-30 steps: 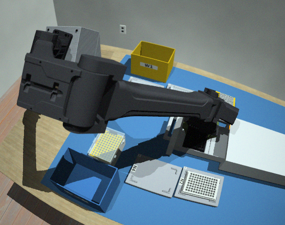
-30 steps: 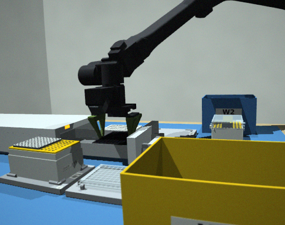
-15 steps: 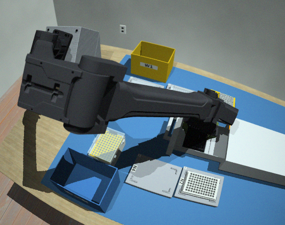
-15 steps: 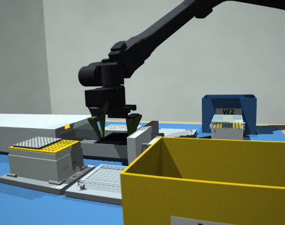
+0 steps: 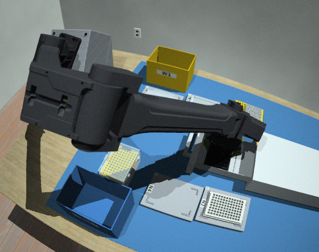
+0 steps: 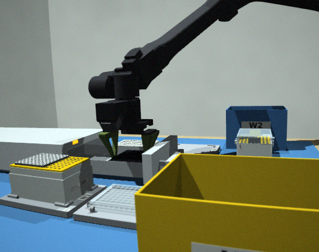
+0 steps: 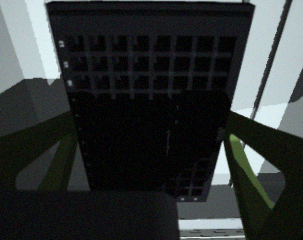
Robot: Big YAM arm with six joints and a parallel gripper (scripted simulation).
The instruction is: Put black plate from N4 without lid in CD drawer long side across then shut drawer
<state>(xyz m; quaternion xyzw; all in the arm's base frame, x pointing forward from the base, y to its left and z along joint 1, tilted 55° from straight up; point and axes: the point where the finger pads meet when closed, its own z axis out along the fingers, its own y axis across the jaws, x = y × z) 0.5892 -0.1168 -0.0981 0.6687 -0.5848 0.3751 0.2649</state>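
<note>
My gripper is now 40 mm short of the cooler drawer and 10 mm above it. Round my hand: yellow-topped block: 60 mm ahead, 180 mm to the left, 20 mm above; cooler CD: 180 mm ahead; black plate: right at my hand.
</note>
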